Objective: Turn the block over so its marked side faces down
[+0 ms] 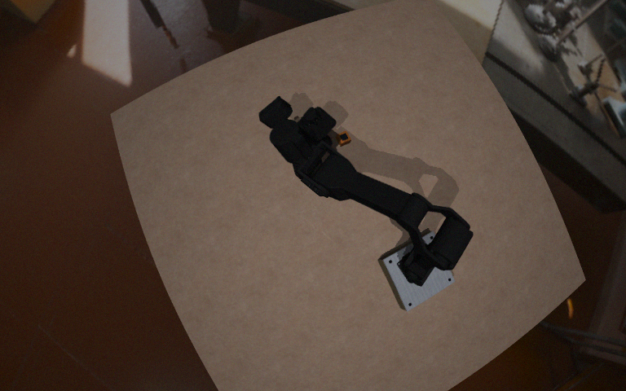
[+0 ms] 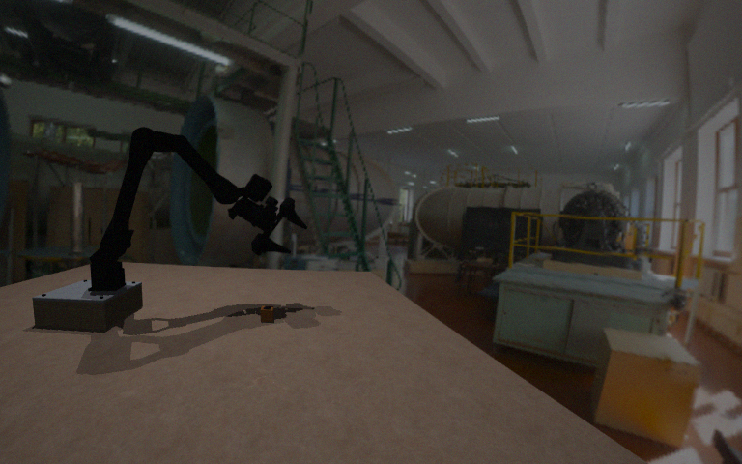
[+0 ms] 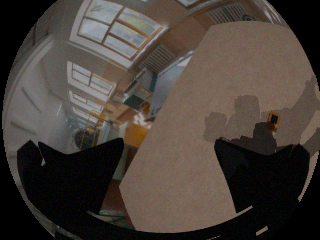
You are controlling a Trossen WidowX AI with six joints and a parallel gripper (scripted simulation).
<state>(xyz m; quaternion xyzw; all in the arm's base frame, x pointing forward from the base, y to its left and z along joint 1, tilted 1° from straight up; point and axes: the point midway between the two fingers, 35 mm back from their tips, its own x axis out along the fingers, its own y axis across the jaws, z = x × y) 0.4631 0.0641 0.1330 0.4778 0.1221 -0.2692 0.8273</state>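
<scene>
Now: the orange block 90 mm behind my gripper tip, 110 mm to the right of it and 170 mm below it.
</scene>
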